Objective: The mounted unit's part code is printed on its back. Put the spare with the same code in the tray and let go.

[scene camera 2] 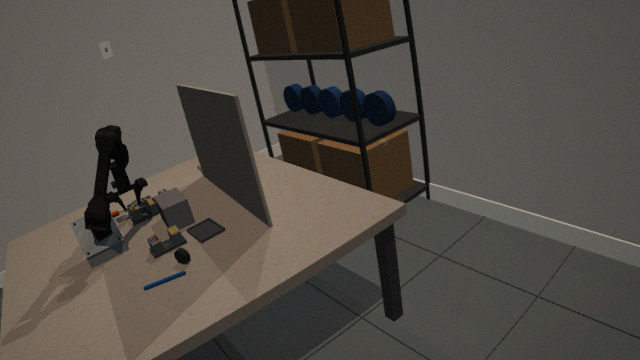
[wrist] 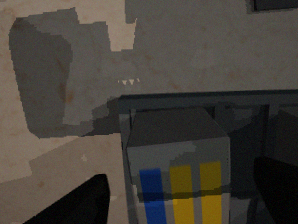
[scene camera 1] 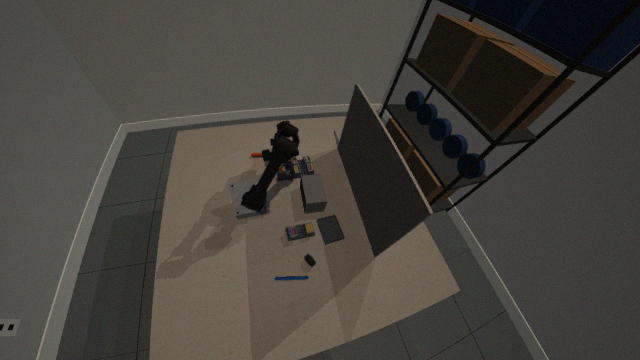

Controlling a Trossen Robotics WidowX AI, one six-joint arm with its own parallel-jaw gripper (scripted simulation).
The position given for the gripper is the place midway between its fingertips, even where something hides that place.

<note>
The gripper (wrist: 181, 176) is open and holds nothing. Further things: a grey spare (wrist: 179, 158) and a grey mounted unit (scene camera 2: 173, 206).
The grey mounted unit also shows in scene camera 1 (scene camera 1: 314, 198).
</note>
